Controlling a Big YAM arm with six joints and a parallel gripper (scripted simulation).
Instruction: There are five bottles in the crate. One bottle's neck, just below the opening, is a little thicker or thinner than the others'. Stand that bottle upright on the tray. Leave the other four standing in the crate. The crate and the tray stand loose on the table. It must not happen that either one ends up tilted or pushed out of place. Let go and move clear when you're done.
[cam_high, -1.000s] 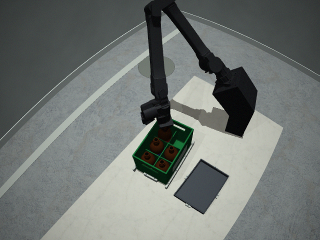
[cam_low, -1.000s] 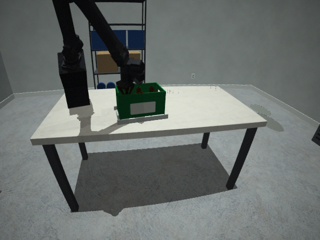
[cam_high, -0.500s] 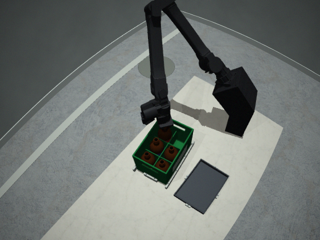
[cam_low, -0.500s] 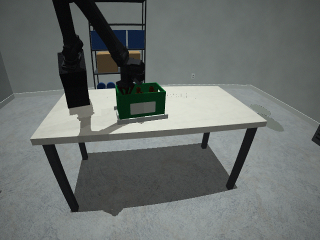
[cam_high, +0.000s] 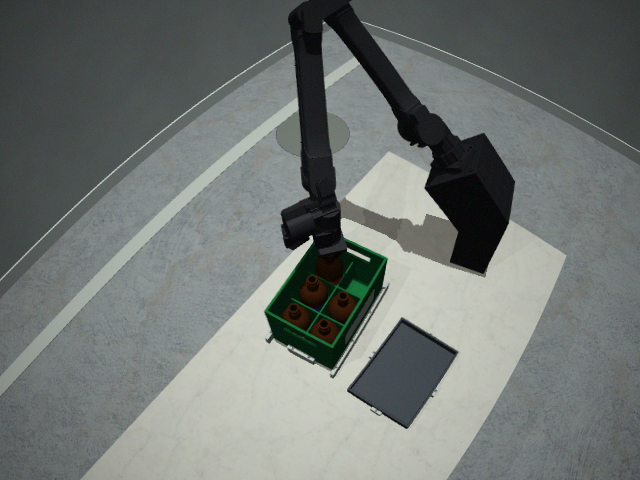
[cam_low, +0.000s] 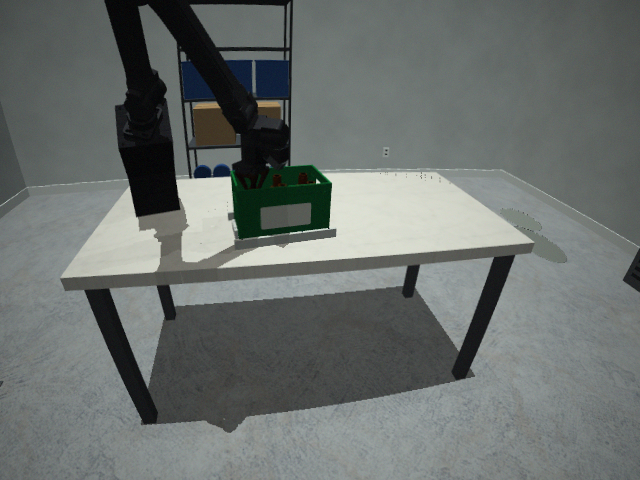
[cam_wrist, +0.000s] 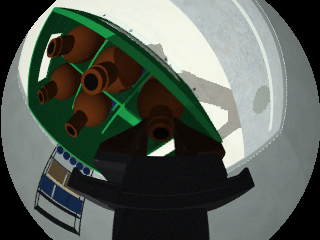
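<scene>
Now: the crate 8 cm ahead of my hand, 7 cm below it and 6 cm to the left of it. Round my hand: tray: 33 cm to the left, 14 cm below, 8 cm ahead.
</scene>
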